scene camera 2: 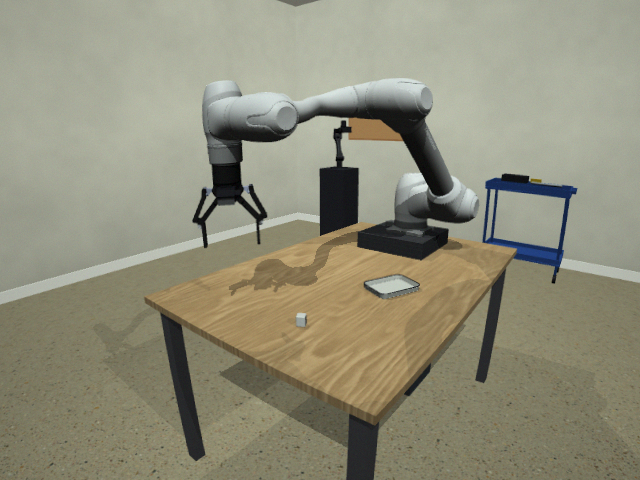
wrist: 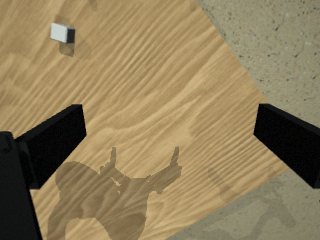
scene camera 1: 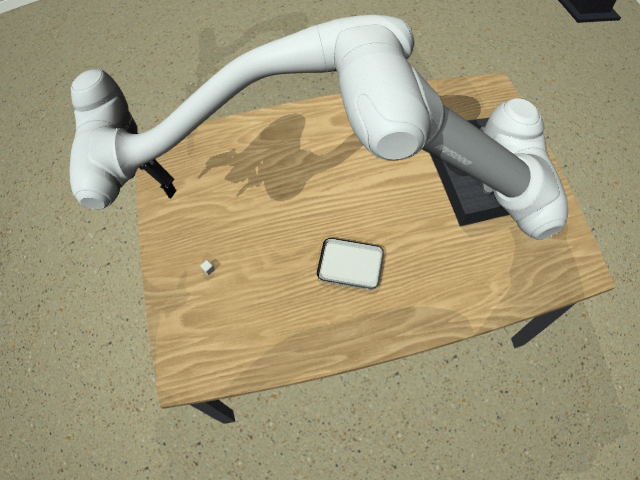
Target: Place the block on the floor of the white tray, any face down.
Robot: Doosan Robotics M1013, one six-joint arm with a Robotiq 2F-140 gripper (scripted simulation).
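White tray: visible in scene camera 2 and scene camera 1. In the wrist view the white tray is out of frame. White tray, one and the same spot: (scene camera 2: 397, 282) is (scene camera 1: 370, 258).
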